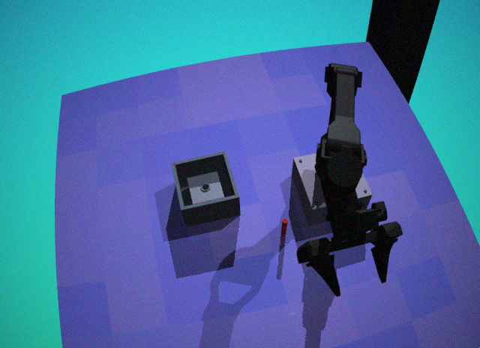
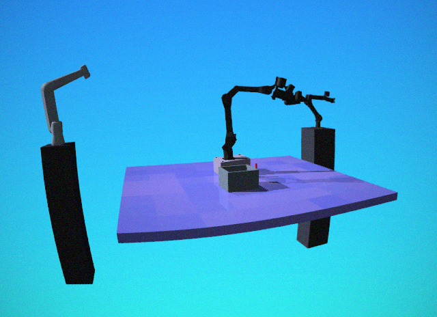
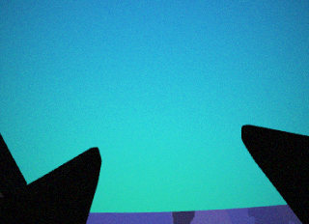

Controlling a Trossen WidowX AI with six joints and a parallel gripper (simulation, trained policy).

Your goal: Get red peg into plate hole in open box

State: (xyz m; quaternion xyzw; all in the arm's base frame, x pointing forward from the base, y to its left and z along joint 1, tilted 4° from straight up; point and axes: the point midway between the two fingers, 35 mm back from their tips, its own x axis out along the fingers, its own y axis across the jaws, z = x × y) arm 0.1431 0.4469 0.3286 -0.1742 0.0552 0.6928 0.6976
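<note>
My gripper tip is now 20 mm short of the red peg, 340 mm to the left of it and 400 mm above it. Round my gripper tip: light plate: 200 mm ahead, 510 mm to the right, 390 mm below; then grey box: 200 mm ahead, 510 mm to the right, 410 mm below.
</note>
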